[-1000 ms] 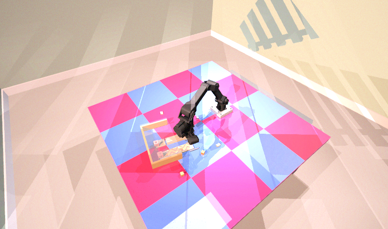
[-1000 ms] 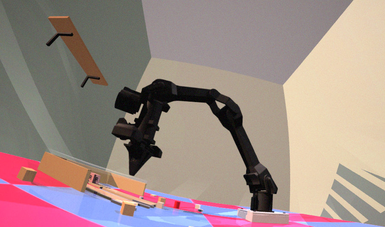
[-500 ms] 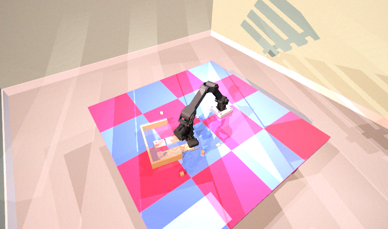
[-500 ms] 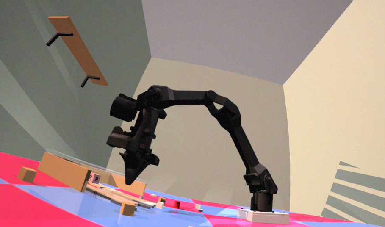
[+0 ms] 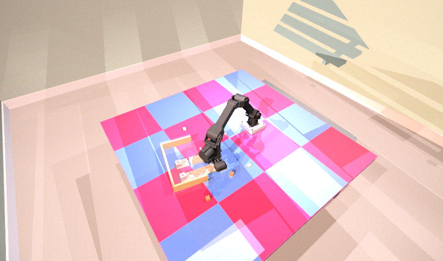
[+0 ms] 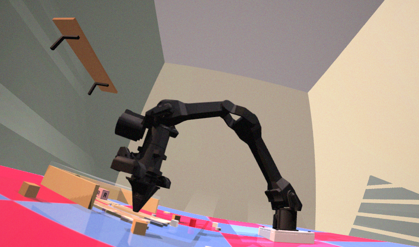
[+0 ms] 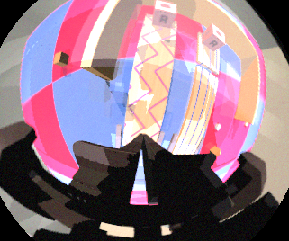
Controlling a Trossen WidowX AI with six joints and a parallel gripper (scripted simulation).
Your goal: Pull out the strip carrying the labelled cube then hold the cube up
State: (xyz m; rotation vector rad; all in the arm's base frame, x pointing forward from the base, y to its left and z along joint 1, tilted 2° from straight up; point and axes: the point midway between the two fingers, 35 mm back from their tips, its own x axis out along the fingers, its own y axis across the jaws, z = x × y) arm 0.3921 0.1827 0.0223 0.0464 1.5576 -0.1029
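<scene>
The pale strip is 9 cm ahead of my gripper tip, 2 cm below it and 1 cm to the right of it.
</scene>
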